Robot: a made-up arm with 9 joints. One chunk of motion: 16 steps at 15 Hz.
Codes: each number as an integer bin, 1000 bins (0 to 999) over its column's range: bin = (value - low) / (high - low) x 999, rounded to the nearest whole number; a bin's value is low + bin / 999 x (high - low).
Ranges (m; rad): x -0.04..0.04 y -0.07..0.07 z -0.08..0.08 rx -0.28..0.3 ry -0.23..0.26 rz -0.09..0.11
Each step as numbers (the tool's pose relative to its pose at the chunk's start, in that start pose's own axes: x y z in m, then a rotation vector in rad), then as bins.
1 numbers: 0.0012 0.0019 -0.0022 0.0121 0.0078 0.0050
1 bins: 514 513 486 503 485 475
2 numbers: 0.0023 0.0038 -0.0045 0.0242 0.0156 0.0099
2 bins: 528 527 471 524 501 499
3 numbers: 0.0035 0.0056 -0.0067 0.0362 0.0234 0.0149
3 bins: 543 539 458 545 517 524
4 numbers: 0.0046 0.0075 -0.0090 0.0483 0.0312 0.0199
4 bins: 557 553 443 565 533 549
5 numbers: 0.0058 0.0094 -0.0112 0.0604 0.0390 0.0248
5 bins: 572 567 430 586 548 573
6 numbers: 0.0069 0.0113 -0.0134 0.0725 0.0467 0.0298
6 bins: 586 580 416 607 564 598
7 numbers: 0.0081 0.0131 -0.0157 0.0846 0.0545 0.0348
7 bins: 601 593 401 628 580 623
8 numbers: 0.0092 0.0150 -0.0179 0.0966 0.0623 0.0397
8 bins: 614 607 388 649 596 648
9 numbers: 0.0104 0.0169 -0.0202 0.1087 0.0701 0.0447
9 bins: 629 620 373 670 612 673
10 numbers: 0.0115 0.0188 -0.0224 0.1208 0.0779 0.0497
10 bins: 643 634 360 690 628 698
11 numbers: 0.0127 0.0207 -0.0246 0.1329 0.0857 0.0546
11 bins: 658 647 346 711 644 722
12 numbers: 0.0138 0.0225 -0.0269 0.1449 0.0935 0.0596
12 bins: 672 660 332 732 660 747
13 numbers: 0.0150 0.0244 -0.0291 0.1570 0.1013 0.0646
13 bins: 687 674 318 753 675 772
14 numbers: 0.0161 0.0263 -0.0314 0.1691 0.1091 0.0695
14 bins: 701 687 303 774 691 797
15 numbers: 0.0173 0.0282 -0.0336 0.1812 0.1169 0.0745
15 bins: 716 701 290 794 707 822
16 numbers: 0.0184 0.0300 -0.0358 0.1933 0.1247 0.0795
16 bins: 729 714 276 815 723 847
